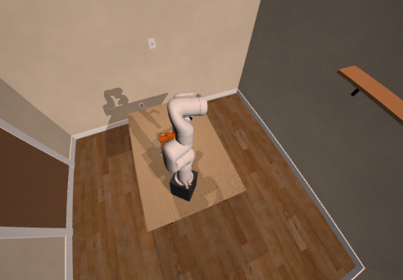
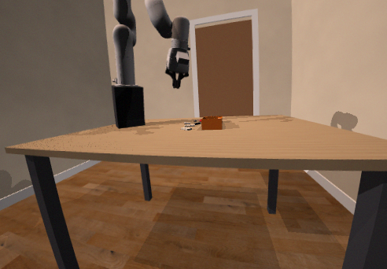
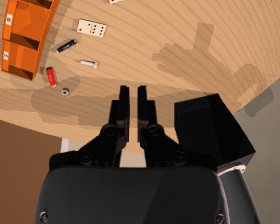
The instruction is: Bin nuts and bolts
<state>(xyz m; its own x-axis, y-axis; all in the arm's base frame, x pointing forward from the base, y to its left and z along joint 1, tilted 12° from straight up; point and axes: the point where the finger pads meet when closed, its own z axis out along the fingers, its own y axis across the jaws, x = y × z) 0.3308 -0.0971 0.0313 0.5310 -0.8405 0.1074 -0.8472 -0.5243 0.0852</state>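
The orange bin lies 16 cm ahead of my hand, 5 cm to the left of it and 19 cm below it. Also, from my hand: grey metal bolt 1 cm ahead, 10 cm to the left, 20 cm below; then red cylinder 9 cm ahead, 17 cm to the left, 20 cm below; then dark cylinder 8 cm ahead, 8 cm to the left, 20 cm below.
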